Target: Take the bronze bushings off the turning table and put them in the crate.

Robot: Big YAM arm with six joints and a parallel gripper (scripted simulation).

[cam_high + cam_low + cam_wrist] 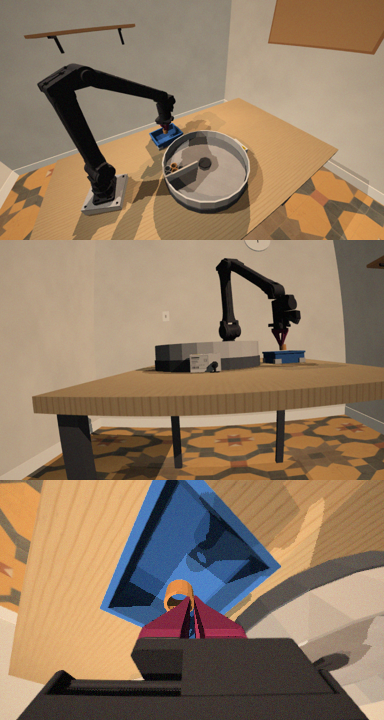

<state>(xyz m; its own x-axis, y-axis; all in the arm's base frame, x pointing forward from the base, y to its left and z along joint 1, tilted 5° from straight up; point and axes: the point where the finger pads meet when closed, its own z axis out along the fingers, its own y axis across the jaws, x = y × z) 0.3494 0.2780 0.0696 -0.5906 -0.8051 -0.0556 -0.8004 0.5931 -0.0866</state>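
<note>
The blue crate lies 6 cm below my hand, 1 cm to the left of it and 1 cm behind it. Round my hand: grey turning table: 32 cm to the right, 13 cm ahead, 3 cm below.
</note>
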